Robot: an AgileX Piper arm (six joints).
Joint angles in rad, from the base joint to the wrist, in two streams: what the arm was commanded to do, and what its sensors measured. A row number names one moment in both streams.
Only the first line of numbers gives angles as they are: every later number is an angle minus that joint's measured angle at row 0.
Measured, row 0:
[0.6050, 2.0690, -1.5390, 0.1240, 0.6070, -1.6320]
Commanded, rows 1 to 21:
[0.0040, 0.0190, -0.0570, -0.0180, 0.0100, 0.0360]
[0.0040, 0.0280, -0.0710, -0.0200, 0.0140, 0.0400]
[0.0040, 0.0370, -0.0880, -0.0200, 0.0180, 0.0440]
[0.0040, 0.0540, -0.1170, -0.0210, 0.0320, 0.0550]
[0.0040, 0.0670, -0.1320, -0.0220, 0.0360, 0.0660]
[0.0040, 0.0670, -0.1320, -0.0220, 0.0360, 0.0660]
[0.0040, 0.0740, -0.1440, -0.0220, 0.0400, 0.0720]
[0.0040, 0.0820, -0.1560, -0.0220, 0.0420, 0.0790]
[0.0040, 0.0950, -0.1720, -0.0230, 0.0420, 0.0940]
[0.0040, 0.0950, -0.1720, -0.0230, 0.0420, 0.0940]
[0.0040, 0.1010, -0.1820, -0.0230, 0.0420, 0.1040]
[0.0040, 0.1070, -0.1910, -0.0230, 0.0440, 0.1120]
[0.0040, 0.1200, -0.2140, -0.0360, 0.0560, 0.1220]
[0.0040, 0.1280, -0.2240, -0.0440, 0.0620, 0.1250]
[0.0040, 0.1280, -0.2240, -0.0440, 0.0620, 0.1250]
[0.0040, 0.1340, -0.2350, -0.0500, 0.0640, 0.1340]
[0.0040, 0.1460, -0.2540, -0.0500, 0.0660, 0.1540]
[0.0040, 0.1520, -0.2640, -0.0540, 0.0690, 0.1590]
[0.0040, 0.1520, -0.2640, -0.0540, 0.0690, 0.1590]
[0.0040, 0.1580, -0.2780, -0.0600, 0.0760, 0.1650]
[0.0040, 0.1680, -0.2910, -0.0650, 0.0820, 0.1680]
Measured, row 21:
[0.0000, 0.1580, -0.2540, -0.0490, 0.0860, 0.1490]
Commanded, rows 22 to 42:
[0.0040, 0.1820, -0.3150, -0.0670, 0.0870, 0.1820]
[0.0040, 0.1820, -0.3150, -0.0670, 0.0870, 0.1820]
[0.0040, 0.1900, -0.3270, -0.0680, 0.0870, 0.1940]
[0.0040, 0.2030, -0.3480, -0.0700, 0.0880, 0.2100]
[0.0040, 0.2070, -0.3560, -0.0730, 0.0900, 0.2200]
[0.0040, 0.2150, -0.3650, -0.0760, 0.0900, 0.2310]
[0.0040, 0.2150, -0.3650, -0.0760, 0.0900, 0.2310]
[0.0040, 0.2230, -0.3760, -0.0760, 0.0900, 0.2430]
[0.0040, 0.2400, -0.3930, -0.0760, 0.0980, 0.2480]
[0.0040, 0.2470, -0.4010, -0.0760, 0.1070, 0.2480]
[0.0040, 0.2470, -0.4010, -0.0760, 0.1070, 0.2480]
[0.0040, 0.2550, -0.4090, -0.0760, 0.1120, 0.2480]
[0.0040, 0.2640, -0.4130, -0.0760, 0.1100, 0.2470]
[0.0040, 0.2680, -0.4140, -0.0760, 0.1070, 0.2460]
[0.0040, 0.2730, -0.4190, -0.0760, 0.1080, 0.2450]
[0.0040, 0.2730, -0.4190, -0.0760, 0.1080, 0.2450]
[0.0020, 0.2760, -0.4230, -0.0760, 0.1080, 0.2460]
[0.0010, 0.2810, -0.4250, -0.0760, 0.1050, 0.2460]
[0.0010, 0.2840, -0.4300, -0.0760, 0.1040, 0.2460]
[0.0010, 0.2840, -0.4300, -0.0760, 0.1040, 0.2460]
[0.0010, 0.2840, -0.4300, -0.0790, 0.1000, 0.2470]
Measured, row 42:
[0.0000, 0.2790, -0.4180, -0.0740, 0.1200, 0.2440]
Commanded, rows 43 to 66:
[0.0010, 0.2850, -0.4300, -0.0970, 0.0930, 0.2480]
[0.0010, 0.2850, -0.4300, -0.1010, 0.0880, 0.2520]
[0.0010, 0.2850, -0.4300, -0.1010, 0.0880, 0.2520]
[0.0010, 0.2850, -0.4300, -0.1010, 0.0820, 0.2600]
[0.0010, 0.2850, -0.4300, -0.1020, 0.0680, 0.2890]
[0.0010, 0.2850, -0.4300, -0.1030, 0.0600, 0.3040]
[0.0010, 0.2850, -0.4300, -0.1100, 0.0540, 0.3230]
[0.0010, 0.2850, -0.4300, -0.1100, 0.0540, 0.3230]
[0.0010, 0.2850, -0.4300, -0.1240, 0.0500, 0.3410]
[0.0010, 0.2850, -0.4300, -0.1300, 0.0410, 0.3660]
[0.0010, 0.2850, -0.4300, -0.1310, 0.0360, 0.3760]
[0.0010, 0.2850, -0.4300, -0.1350, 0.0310, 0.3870]
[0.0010, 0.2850, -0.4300, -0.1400, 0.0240, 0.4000]
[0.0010, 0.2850, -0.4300, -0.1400, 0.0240, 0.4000]
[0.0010, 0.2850, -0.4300, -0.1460, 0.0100, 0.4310]
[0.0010, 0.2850, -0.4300, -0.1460, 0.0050, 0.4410]
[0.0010, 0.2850, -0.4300, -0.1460, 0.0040, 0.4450]
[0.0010, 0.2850, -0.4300, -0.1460, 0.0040, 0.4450]
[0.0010, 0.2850, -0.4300, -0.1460, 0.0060, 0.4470]
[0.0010, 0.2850, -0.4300, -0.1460, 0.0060, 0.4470]
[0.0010, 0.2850, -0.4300, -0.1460, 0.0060, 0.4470]
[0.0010, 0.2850, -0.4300, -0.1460, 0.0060, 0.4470]
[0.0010, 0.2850, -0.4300, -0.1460, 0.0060, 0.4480]
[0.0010, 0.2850, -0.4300, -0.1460, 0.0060, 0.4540]
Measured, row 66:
[0.0000, 0.2850, -0.4240, -0.1440, 0.0110, 0.4350]
